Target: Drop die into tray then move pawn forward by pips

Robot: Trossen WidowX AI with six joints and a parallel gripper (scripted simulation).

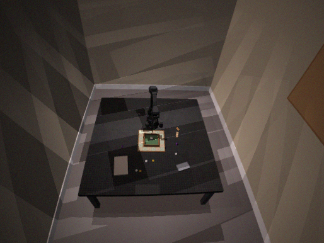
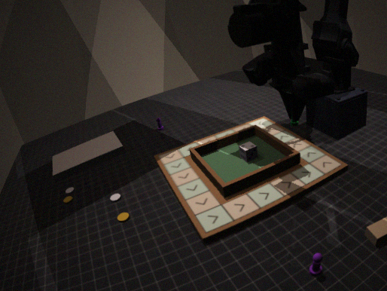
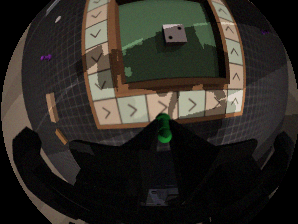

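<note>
My gripper tip is 100 mm short of the die, 10 mm to the left of it and 40 mm above it. The rest, counted from my gripper tip: green pawn 10 mm above; then tan block 10 mm behind, 260 mm to the left, 60 mm below; then green-floored tray 110 mm ahead, 10 mm to the right, 60 mm below.
</note>
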